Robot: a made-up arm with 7 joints.
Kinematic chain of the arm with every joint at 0, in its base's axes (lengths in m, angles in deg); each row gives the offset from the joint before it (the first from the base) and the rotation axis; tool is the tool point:
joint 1: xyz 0 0.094 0 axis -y
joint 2: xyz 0 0.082 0 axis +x
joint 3: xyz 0 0 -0.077 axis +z
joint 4: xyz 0 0 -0.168 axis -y
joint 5: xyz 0 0 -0.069 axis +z
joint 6: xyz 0 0 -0.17 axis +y
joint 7: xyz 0 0 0 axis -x
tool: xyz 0 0 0
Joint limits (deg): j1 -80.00..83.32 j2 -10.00..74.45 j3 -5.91..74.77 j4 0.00..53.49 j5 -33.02..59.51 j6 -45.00..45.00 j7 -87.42..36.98
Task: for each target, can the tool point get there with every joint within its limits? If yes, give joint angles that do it. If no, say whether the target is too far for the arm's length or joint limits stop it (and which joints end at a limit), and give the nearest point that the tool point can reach.
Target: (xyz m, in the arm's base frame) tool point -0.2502 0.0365 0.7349
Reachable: no: too far | nearest point 0.0547 0.5684 0.1728 | short by 0.832 m
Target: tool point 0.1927 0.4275 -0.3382
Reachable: yes | joints 12.79 25.30 31.10 33.53 49.14 28.46 13.80
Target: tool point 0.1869 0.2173 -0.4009
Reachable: yes | joints 1.88 3.85 4.57 46.79 -10.05 -8.03 -60.48
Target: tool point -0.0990 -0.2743 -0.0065
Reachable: no: joint limits stop it (at a limit: joint 1, joint 2, joint 3, joint 4) | nearest point -0.3390 0.0893 -0.2538 | short by 0.501 m
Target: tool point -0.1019 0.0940 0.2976
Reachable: no: joint limits stop it (at a limit: joint 1, joint 2, joint 4) | nearest point 0.0581 0.5675 0.1738 | short by 0.515 m
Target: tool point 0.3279 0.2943 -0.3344
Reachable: yes | joints 41.54 12.16 35.97 7.02 45.98 11.85 -53.69
